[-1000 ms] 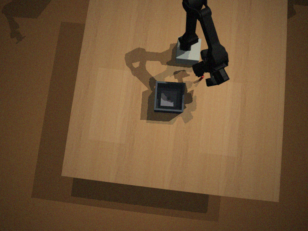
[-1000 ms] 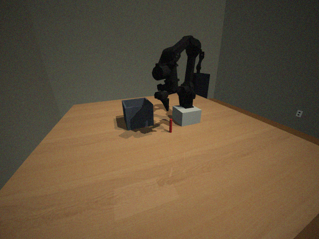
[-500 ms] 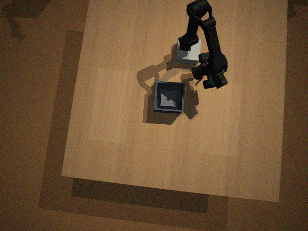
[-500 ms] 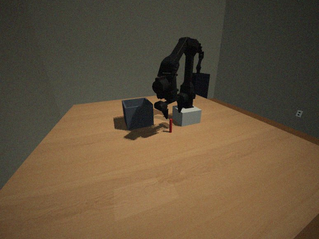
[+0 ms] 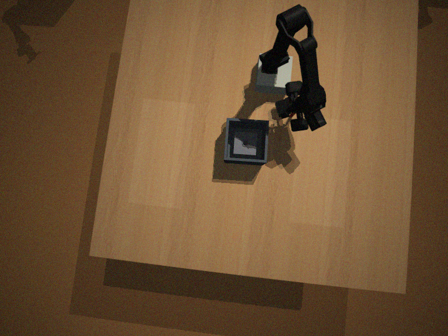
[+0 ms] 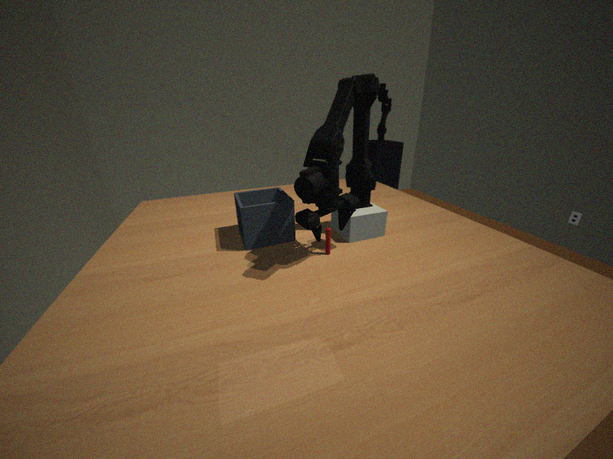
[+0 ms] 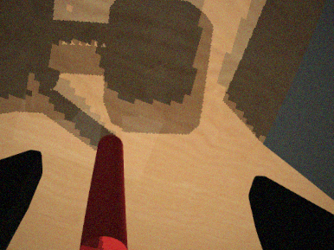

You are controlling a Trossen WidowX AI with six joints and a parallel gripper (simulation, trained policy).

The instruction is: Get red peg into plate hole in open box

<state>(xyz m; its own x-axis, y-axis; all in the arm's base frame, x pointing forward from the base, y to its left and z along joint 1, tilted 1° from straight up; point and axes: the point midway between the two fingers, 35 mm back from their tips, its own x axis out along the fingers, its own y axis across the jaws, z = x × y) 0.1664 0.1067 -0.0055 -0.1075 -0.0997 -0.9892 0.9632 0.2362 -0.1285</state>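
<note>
My gripper tip is now 1 cm to the right of the red peg, 1 cm short of it and 1 cm above it. From my gripper tip the other things lie so: grey plate (17 cm to the right, 16 cm ahead).
</note>
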